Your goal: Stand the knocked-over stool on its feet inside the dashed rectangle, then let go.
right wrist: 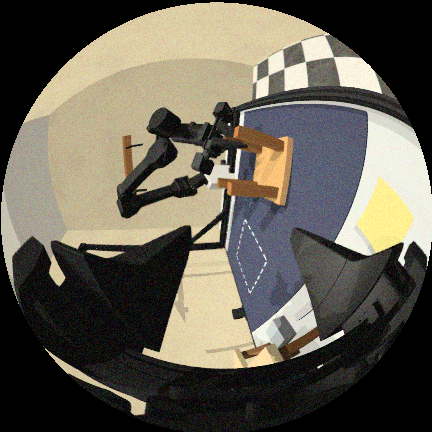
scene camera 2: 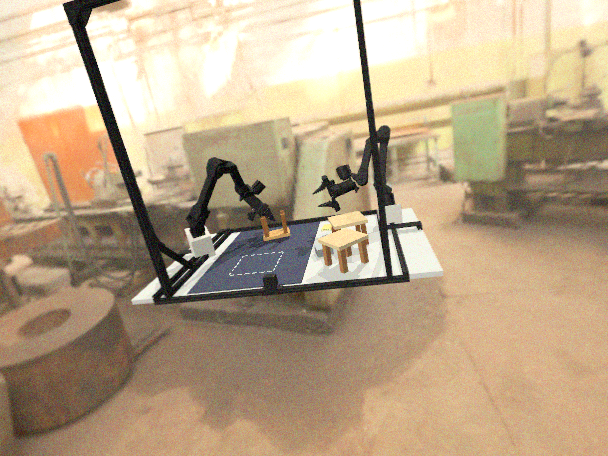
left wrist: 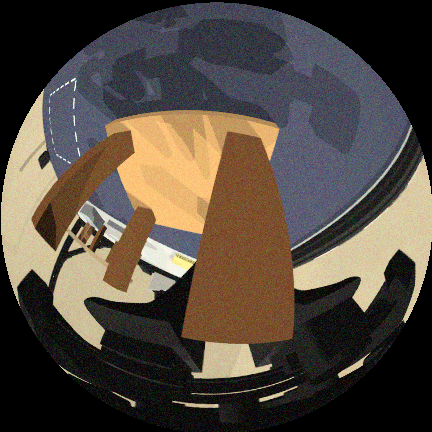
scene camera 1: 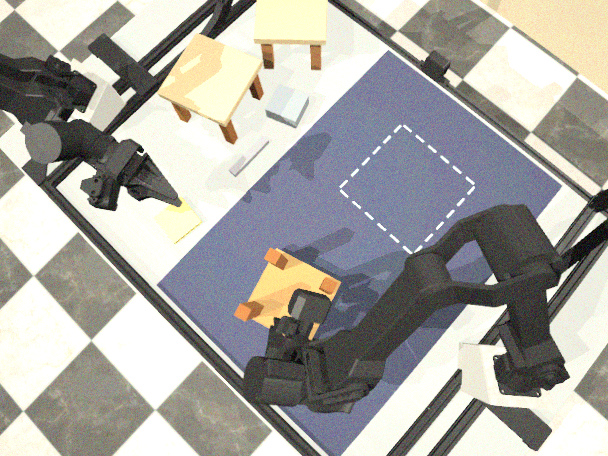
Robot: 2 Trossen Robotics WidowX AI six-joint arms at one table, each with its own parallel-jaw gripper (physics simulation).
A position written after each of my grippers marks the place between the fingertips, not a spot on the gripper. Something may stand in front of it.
My left gripper (scene camera 1: 274, 321) grips an orange stool (scene camera 1: 284, 273). My right gripper (scene camera 1: 179, 201) is open and holds nothing. Also in view: a yellow pad (scene camera 1: 177, 222).
The orange stool also shows in the right wrist view (right wrist: 273, 158) and in the left wrist view (left wrist: 204, 171). The yellow pad is seen too in the right wrist view (right wrist: 385, 220). My left gripper also shows in the right wrist view (right wrist: 247, 142) and in the left wrist view (left wrist: 218, 257).
